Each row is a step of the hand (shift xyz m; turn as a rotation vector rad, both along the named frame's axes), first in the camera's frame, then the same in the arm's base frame.
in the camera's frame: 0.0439 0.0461 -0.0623 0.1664 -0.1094 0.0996
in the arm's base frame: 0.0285 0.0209 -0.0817 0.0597 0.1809 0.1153
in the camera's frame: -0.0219 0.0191 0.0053 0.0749 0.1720 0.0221
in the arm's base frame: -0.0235 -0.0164 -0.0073 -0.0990 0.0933 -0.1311
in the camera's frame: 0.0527 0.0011 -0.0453 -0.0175 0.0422 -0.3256
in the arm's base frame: 0.0487 0.0313 -0.0384 0.1901 -0.1363 -0.2310
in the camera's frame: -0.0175 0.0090 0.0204 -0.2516 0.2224 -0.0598
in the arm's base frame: -0.0258 -0.0075 0.0089 -0.1889 -0.2336 -0.1616
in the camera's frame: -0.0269 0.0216 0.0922 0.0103 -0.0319 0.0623
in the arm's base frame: -0.0864 0.0124 0.0455 -0.0187 0.0303 0.0611
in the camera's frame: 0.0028 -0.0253 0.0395 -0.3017 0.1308 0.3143
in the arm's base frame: -0.0099 0.0153 0.0433 -0.4042 -0.1455 0.1494
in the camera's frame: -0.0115 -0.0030 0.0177 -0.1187 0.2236 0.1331
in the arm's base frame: -0.0142 -0.0041 0.0153 -0.2755 -0.0377 -0.0668
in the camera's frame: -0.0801 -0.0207 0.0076 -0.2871 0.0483 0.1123
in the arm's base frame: -0.0199 -0.0727 0.0349 -0.2079 -0.2168 0.0845
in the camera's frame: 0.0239 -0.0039 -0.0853 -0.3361 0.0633 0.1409
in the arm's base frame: 0.0693 -0.0109 -0.0542 -0.2542 -0.2496 0.0996
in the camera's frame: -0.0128 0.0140 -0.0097 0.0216 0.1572 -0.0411
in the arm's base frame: -0.0068 -0.0142 -0.0144 -0.0648 0.0188 -0.1494
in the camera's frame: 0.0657 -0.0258 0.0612 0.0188 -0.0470 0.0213
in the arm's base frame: -0.0026 0.0814 0.0458 0.0220 0.0211 0.0457
